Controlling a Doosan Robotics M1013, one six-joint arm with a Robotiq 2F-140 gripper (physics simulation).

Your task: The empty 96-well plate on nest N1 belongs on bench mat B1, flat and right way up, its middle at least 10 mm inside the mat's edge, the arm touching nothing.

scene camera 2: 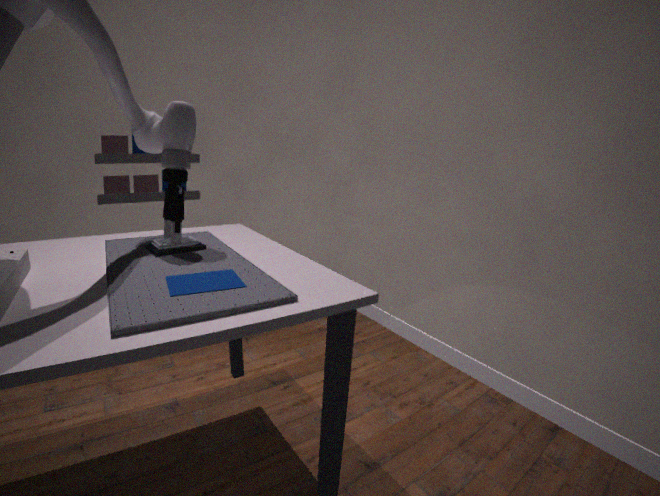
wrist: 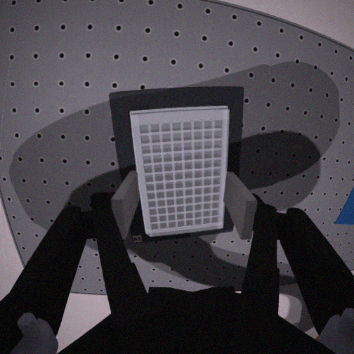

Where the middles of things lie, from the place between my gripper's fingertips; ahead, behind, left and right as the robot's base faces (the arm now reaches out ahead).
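Scene:
My white 96-well plate (wrist: 181, 153) is 10 mm ahead of my hand, and the dark nest (wrist: 193, 95) is 10 mm ahead of my hand too, but also 10 mm below it. As for the blue bench mat (scene camera 2: 186, 284), that's 330 mm to the right of my hand, 10 mm behind it and 20 mm below it.

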